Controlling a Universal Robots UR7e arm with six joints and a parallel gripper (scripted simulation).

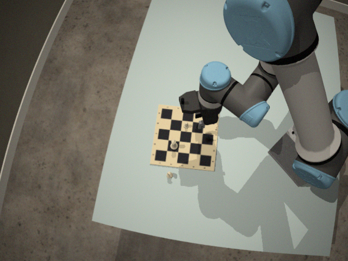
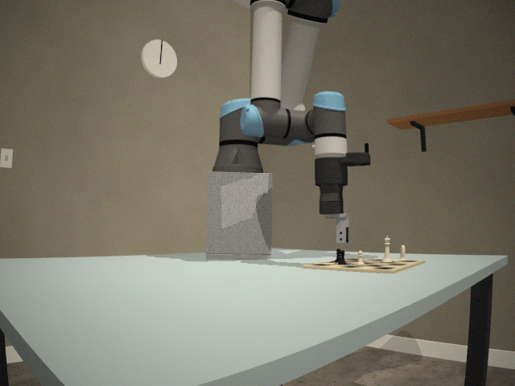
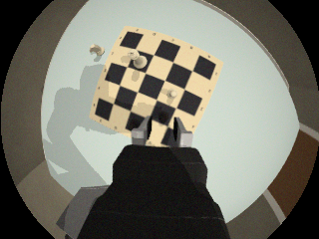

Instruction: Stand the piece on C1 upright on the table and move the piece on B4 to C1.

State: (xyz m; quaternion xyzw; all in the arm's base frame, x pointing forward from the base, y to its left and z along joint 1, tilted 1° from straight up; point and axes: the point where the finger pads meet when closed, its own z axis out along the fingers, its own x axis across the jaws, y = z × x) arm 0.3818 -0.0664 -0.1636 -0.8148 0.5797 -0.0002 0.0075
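Right now the white pawn is 50 mm below my hand and 40 mm ahead of it. From my hand the other things lie so: white king 80 mm to the left, 80 mm ahead, 40 mm below; then chessboard 70 mm below, 40 mm to the left, 40 mm ahead.
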